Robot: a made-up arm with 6 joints.
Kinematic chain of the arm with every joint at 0, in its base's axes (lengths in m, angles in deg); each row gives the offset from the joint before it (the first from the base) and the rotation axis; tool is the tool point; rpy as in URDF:
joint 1: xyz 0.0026 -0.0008 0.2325 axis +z
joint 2: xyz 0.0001 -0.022 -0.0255 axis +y
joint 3: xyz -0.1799 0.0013 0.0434 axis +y
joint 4: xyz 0.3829 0.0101 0.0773 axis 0.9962 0 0.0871
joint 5: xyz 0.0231 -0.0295 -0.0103 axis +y
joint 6: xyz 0.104 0.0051 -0.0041 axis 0.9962 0 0.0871
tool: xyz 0.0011 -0.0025 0.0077 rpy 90 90 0
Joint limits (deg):
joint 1: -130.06..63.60
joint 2: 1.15..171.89
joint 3: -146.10..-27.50
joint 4: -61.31..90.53
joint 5: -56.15..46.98
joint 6: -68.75..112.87
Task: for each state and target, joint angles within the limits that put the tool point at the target. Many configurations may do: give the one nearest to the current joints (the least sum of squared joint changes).
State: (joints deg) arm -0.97 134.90 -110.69 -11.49 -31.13 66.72
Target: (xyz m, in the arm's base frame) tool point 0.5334 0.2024 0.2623
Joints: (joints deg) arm 24.06 100.96 -71.17 -12.19 -45.33 65.20
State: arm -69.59 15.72 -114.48 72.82 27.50 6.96
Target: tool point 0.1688 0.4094 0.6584
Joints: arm -102.70 1.15 -119.20 76.72 45.57 7.36
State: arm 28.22 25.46 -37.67 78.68 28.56 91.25
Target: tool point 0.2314 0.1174 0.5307
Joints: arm 14.44 8.67 -35.65 74.45 30.70 91.18
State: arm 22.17 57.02 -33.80 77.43 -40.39 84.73
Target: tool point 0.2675 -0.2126 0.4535
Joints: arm -24.47 28.55 -34.95 76.46 -56.15 83.12
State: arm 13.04 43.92 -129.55 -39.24 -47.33 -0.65
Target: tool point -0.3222 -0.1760 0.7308
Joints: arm 30.53 12.14 -107.85 -39.15 -56.15 -1.80
